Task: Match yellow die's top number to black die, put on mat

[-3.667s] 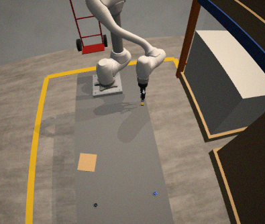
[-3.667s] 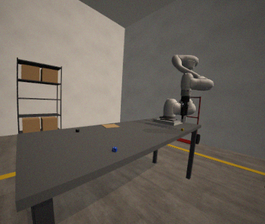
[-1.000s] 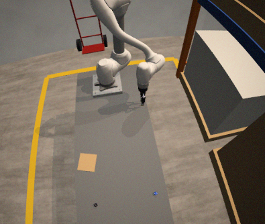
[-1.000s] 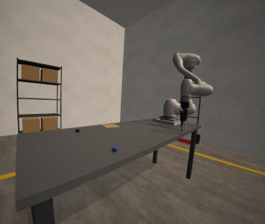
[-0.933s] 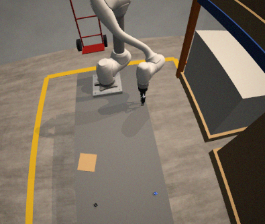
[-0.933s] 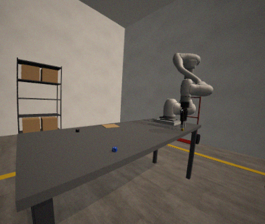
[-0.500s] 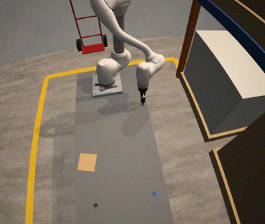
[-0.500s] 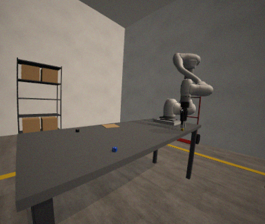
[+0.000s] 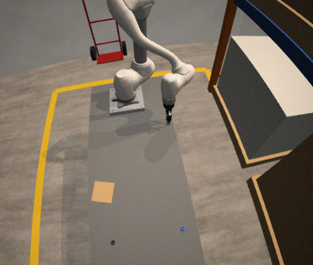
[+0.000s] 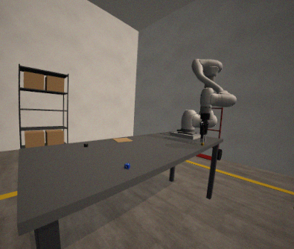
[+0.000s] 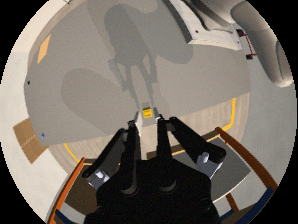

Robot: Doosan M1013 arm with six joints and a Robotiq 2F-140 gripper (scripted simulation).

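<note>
Now: hand 5 cm above the yellow die. Round my hand: blue die (76 cm ahead, 16 cm to the right, 5 cm below); then tan mat (38 cm ahead, 59 cm to the right, 6 cm below); then black die (72 cm ahead, 59 cm to the right, 5 cm below).
</note>
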